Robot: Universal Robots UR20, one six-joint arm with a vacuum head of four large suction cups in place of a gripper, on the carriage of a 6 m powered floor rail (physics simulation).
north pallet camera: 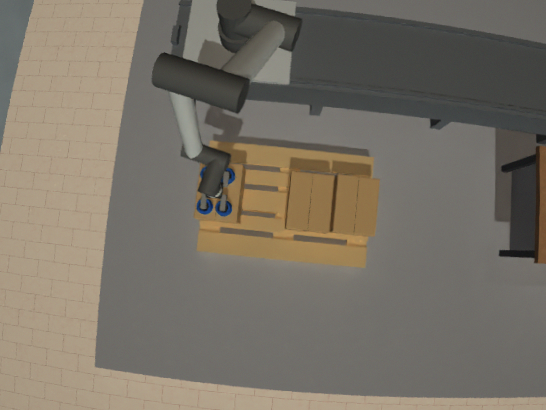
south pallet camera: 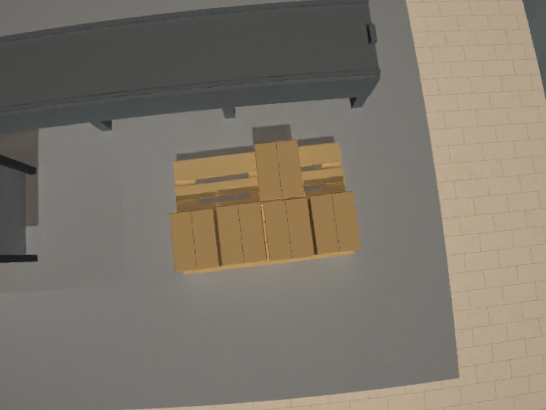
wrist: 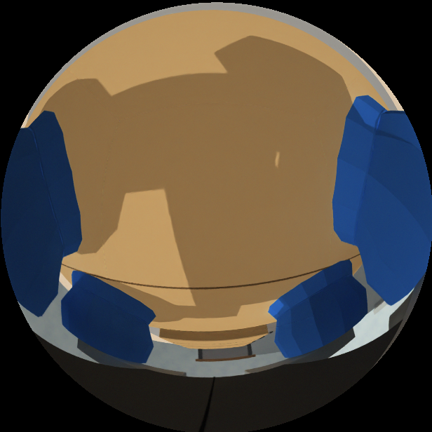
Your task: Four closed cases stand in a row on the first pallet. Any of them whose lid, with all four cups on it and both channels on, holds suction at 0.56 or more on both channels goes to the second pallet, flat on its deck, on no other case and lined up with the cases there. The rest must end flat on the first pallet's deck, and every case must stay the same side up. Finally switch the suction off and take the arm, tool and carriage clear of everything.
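Frame: origin at the arm's base, x ahead, y left, z up, level; centimetres.
Seen in the pictures: arm's base, origin of the base link: (north pallet camera: 239, 36).
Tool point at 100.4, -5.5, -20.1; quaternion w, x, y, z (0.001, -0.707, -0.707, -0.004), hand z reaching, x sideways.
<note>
Offsets run from my tool point to a thing's middle, as dx, dy, dz. Level surfaces: height alone.
In the north pallet view, the vacuum head (north pallet camera: 215, 191) (wrist: 215, 260) has its four blue cups on the lid of the left end case {-0.4, +1.3, -9.3} (north pallet camera: 236, 200) (wrist: 225, 150). In the wrist view the cups look pressed against this lid; whether suction holds is not visible. The case sits on the first pallet (north pallet camera: 280, 254). Two cases {+0.8, +61.1, -11.1} (north pallet camera: 310, 202) {+0.2, +91.6, -11.1} (north pallet camera: 356, 205) stand side by side at its right. In the south pallet view, four cases (south pallet camera: 194, 240) (south pallet camera: 241, 233) (south pallet camera: 287, 229) (south pallet camera: 335, 221) form a front row on the second pallet (south pallet camera: 215, 165); another case (south pallet camera: 279, 170) stands directly behind the third from left.
The carriage (north pallet camera: 270, 65) stands at the left end of the floor rail (north pallet camera: 425, 65) (south pallet camera: 200, 55), behind the pallets. A brown-topped table {dz +16.1} (north pallet camera: 541, 200) stands at the right edge of the north view. Bare deck slats (north pallet camera: 262, 200) lie between the left case and the other two.
</note>
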